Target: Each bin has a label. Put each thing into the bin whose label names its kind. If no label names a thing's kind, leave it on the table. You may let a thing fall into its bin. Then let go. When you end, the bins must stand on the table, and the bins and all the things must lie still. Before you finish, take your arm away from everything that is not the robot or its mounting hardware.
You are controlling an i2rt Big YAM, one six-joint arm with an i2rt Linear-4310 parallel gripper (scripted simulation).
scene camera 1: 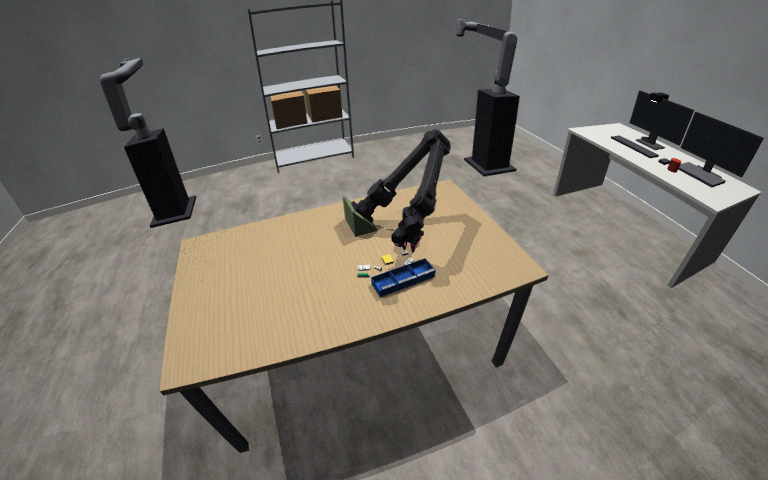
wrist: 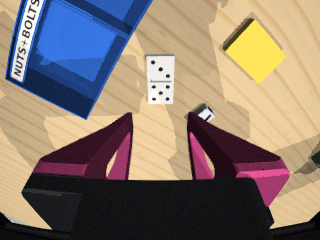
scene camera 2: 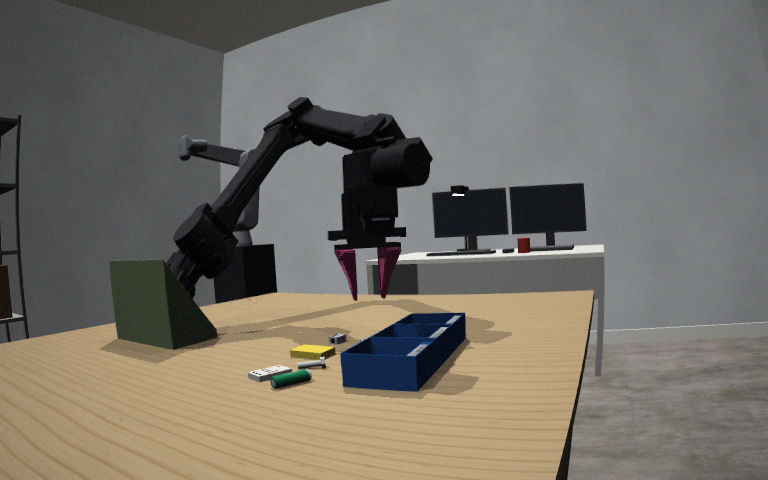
Scene:
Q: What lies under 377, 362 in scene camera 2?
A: A blue three-part bin.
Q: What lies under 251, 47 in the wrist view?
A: A yellow block.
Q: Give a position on a blue three-part bin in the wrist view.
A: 72, 56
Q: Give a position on a blue three-part bin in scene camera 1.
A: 400, 278

